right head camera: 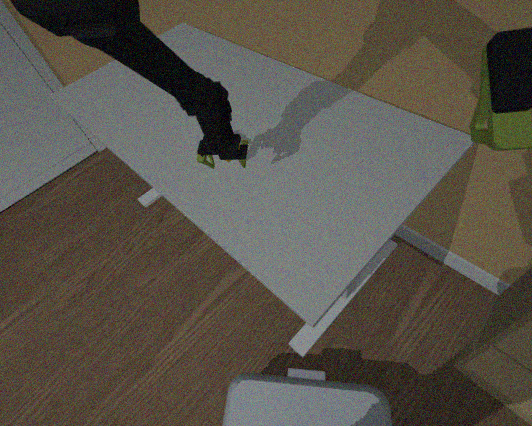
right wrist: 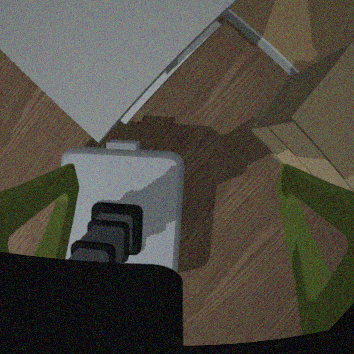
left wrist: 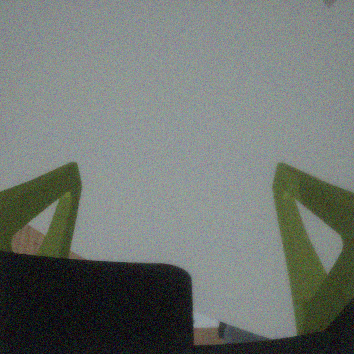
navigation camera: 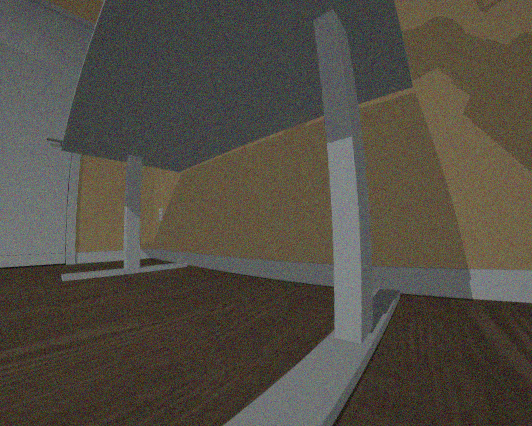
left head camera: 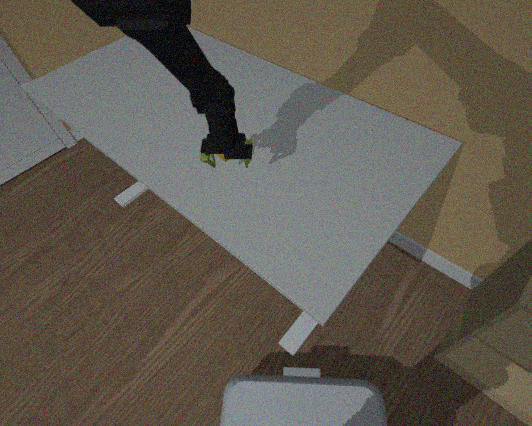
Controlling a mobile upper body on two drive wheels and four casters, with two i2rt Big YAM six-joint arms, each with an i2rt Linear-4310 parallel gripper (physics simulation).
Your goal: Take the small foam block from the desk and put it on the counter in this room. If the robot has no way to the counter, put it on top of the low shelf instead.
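Frame: origin at the left arm's base, x ahead, y left, z up, level; centimetres.
Seen in the pictures: left gripper, fingertip midpoint: (right head camera: 229, 166) (left wrist: 176, 173) (left head camera: 230, 166); right gripper, fingertip midpoint: (right wrist: 177, 174).
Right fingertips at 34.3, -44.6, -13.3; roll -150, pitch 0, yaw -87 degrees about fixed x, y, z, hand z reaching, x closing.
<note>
A point is followed by its place in that frame, as x, y, z.
The pale grey desk (left head camera: 300, 210) {67.0, -20.9, -69.0} (right head camera: 300, 210) {67.0, -21.5, -69.0} (left wrist: 175, 100) {77.6, -0.8, -69.0} (right wrist: 100, 50) {58.1, -24.5, -69.0} runs diagonally; the navigation camera shows its dark underside. My left gripper (left head camera: 230, 165) {76.5, -0.9, -60.6} (right head camera: 229, 166) {76.5, -0.9, -60.6} (left wrist: 176, 173) {76.5, -0.9, -60.6} is open above the desk, with nothing between its fingers. A small yellow-orange patch, perhaps the foam block (left head camera: 222, 157) {87.4, 4.1, -67.9} (right head camera: 228, 160) {86.9, 3.1, -68.4}, shows at the left gripper, mostly hidden by it; the block does not show in the left wrist view. My right gripper (right wrist: 177, 174) {34.3, -44.6, -13.3} is open over the robot's base; part of it shows at the right edge of the right head view. I cannot identify the counter or low shelf.
The robot's pale base (left head camera: 300, 400) {25.0, -21.8, -115.0} (right head camera: 305, 400) {25.6, -22.7, -115.0} (right wrist: 125, 175) {21.9, -25.5, -115.0} is close to the desk's near corner. Desk legs (navigation camera: 345, 225) {70.4, -36.1, -117.9} (navigation camera: 132, 225) {148.8, 57.3, -113.4} stand on floor bars. A pale door (left head camera: 25, 115) {164.3, 135.9, -110.3} (navigation camera: 30, 200) {152.2, 145.4, -94.4} is at the left. A beige boxy piece (right wrist: 325, 110) {49.6, -88.9, -80.0} stands at the right.
</note>
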